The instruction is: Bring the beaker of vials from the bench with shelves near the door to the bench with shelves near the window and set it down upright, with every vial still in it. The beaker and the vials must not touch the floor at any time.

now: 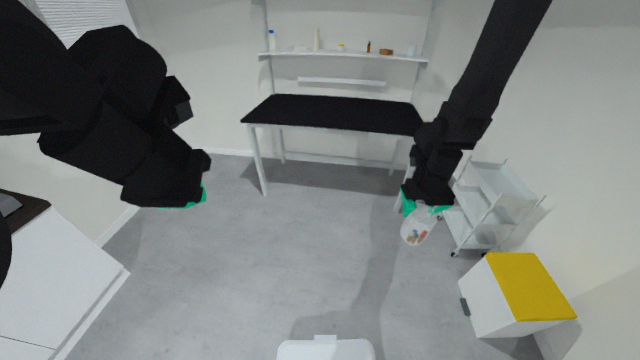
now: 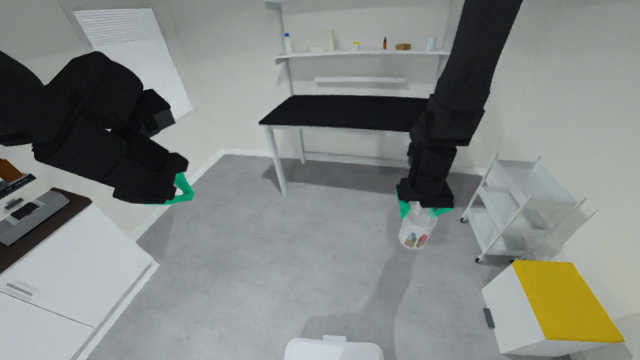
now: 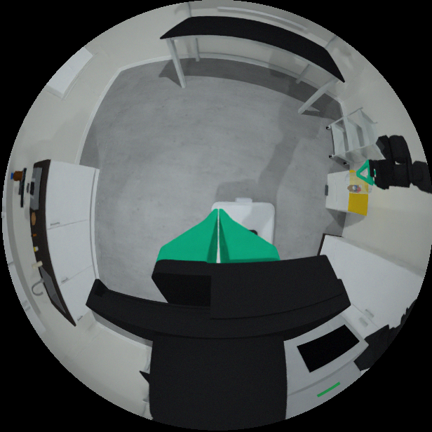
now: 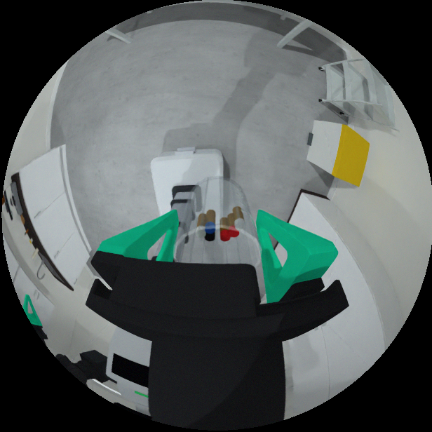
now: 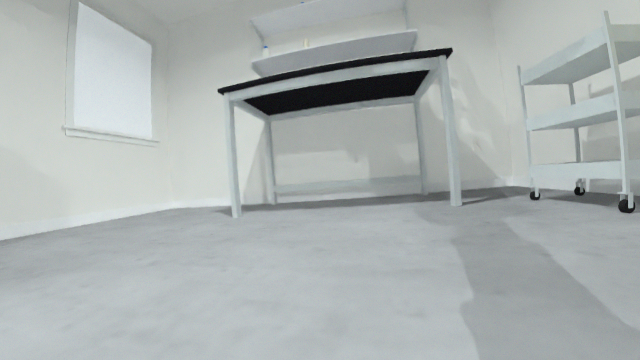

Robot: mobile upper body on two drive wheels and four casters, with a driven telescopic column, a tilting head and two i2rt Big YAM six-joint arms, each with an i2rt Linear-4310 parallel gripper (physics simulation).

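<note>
The clear beaker [image 1: 418, 226] [image 2: 418, 227] [image 4: 218, 252] is between the fingers of my right gripper [image 1: 419, 209] [image 2: 418, 210] [image 4: 217, 215], held well above the floor and roughly upright. Several brown vials [image 1: 415, 237] [image 2: 415, 241] [image 4: 210, 218] with red, blue and black caps lie inside at its bottom. My left gripper [image 3: 218, 215] is shut and empty, away from the beaker. The black-topped bench with shelves [image 1: 335, 112] [image 2: 350, 111] [image 3: 250, 31] [image 5: 340, 92] stands ahead, beyond the beaker. A window [image 2: 135, 50] [image 5: 112, 75] is on the wall left of it.
A three-tier cart [image 1: 500, 177] [image 5: 620, 120] stands right of the bench. A white cabinet with a yellow top [image 1: 530, 287] [image 2: 570, 300] is nearer on the right. White base cabinets [image 1: 60, 270] [image 2: 80, 255] with a dark worktop line the left. Bottles and small containers stand on the bench's shelf.
</note>
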